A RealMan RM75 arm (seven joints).
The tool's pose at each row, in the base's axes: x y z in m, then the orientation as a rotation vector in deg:
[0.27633 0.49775 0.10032 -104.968 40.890 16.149]
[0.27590 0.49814 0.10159 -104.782 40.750 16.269]
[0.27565 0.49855 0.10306 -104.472 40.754 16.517]
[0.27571 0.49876 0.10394 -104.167 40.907 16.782]
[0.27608 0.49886 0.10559 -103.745 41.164 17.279]
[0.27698 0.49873 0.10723 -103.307 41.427 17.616]
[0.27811 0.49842 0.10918 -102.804 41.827 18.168]
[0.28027 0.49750 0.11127 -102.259 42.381 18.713]
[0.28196 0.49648 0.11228 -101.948 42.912 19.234]
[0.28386 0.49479 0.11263 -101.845 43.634 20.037]
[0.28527 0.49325 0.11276 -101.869 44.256 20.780]
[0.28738 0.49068 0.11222 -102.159 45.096 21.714]
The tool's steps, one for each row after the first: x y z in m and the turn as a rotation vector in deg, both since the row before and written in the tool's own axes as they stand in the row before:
[-0.00112 -0.00081 -0.00018 0.143 -0.201 -0.004]
[-0.00109 -0.00108 -0.00021 0.204 -0.239 0.177]
[-0.00048 -0.00076 -0.00012 0.182 -0.169 0.286]
[-0.00060 -0.00152 -0.00045 0.205 -0.290 0.489]
[-0.00012 -0.00178 -0.00058 0.271 -0.192 0.420]
[-0.00007 -0.00212 -0.00081 0.246 -0.268 0.629]
[0.00082 -0.00275 -0.00128 0.274 -0.191 0.739]
[0.00106 -0.00164 -0.00106 0.067 -0.118 0.670]
[0.00178 -0.00117 -0.00143 -0.236 -0.119 0.897]
[0.00147 -0.00074 -0.00129 -0.327 -0.096 0.776]
[0.00271 -0.00054 -0.00193 -0.653 -0.003 0.963]

